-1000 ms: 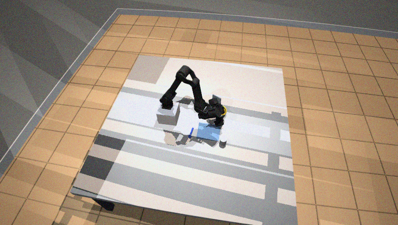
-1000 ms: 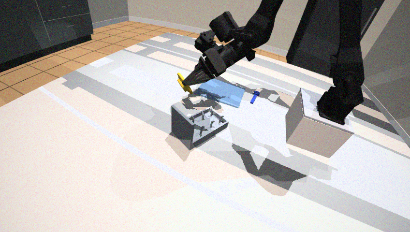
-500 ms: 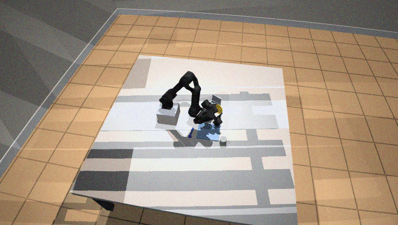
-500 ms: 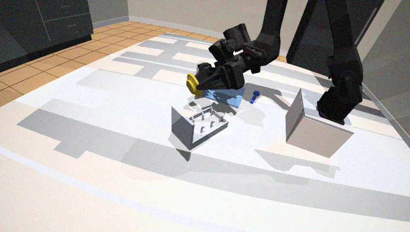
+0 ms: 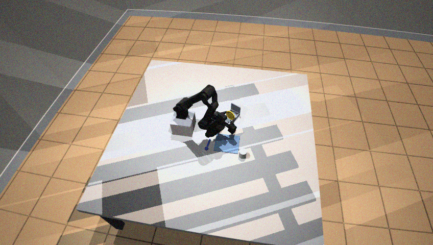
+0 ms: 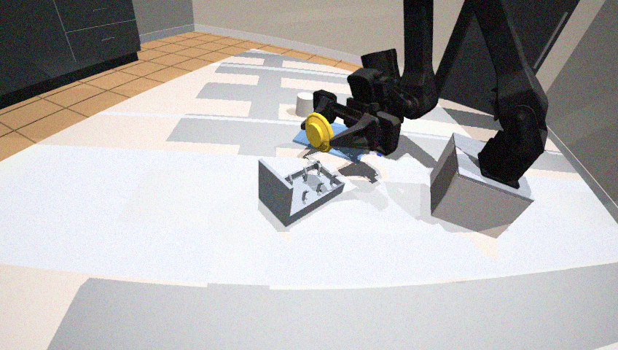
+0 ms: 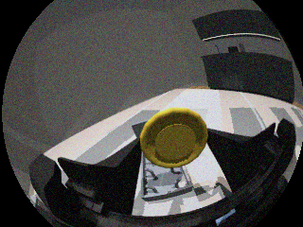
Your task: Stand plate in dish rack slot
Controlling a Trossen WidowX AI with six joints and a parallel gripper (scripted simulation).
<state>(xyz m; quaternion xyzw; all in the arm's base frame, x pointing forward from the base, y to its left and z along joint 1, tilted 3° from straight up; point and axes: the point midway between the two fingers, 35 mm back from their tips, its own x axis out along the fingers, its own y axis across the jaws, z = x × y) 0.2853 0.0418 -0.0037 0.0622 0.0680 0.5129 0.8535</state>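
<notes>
Now: gripper tip 70 mm above the grey dish rack, 40 mm to the right of it and 10 mm past it. From my gripper tip the other things lie so: yellow plate (10 mm to the right); blue spoon (200 mm to the right, 110 mm behind, 90 mm below).
</notes>
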